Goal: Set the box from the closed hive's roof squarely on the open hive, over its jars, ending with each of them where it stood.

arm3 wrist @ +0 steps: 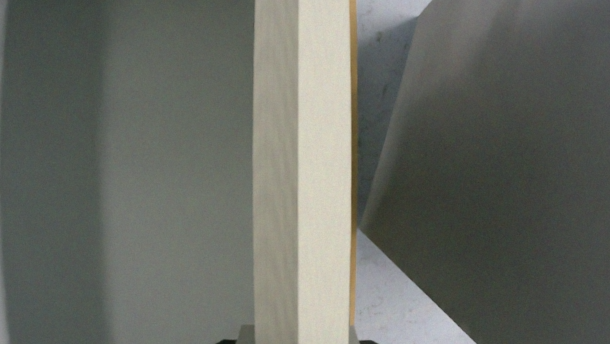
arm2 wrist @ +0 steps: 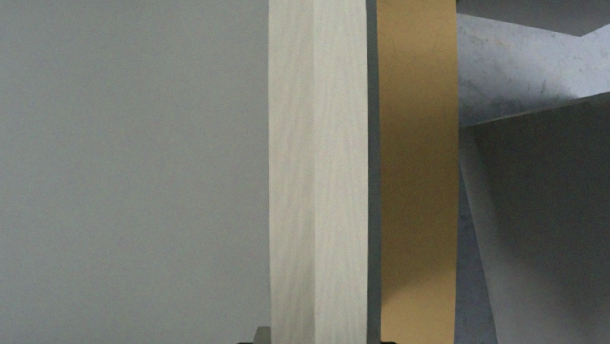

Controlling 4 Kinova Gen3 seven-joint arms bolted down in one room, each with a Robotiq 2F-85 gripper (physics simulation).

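Note:
The box's pale wooden wall (arm2 wrist: pixel 320 165) (arm3 wrist: pixel 301 165) runs top to bottom through the middle of both views. The grey roof (arm2 wrist: pixel 135 170) (arm3 wrist: pixel 175 170) shows inside it to the left, and a dark strip of roof shows outside it in the arm2 view. Arm2's gripper (arm2 wrist: pixel 318 338) and arm3's gripper (arm3 wrist: pixel 302 337) show at the bottom edges of their views, each with its fingertips against both sides of the wall, shut on it. Arm2's right fingertip is hard to make out. The open hive, its jars, and the arm1 and arm4 grippers do not show.
An ochre surface (arm2 wrist: pixel 419 165) lies beyond the roof's edge in the arm2 view, and a thin line of it (arm3 wrist: pixel 354 165) beside the wall in the arm3 view. Large dark grey slanted bodies (arm2 wrist: pixel 550 200) (arm3 wrist: pixel 500 165) stand to the right over the pale mottled floor (arm2 wrist: pixel 510 65) (arm3 wrist: pixel 395 300).

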